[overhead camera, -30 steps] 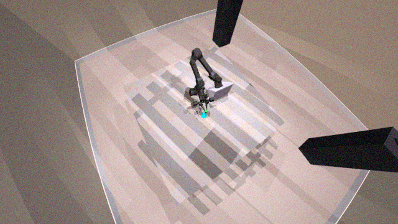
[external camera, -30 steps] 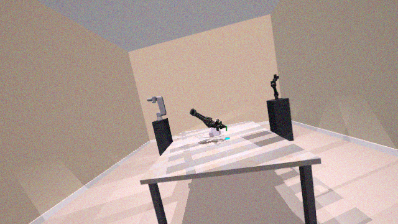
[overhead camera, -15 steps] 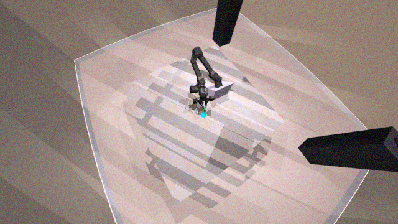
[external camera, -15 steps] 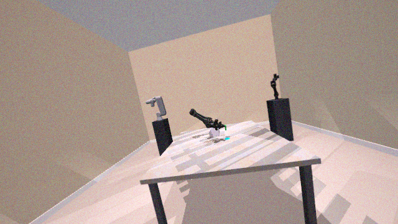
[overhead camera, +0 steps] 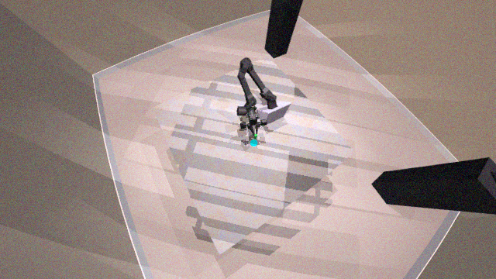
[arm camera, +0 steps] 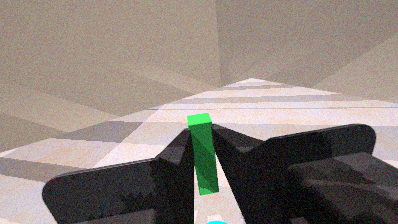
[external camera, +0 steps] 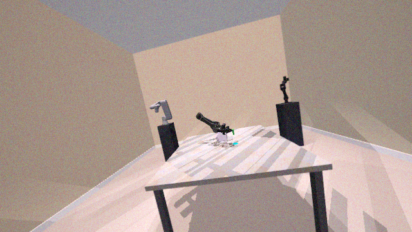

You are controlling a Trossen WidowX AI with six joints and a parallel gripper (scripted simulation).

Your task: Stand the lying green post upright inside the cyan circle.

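Right now the cyan circle is 16 cm below my gripper tip. The rest, counted from my gripper tip: green post 2 cm below.
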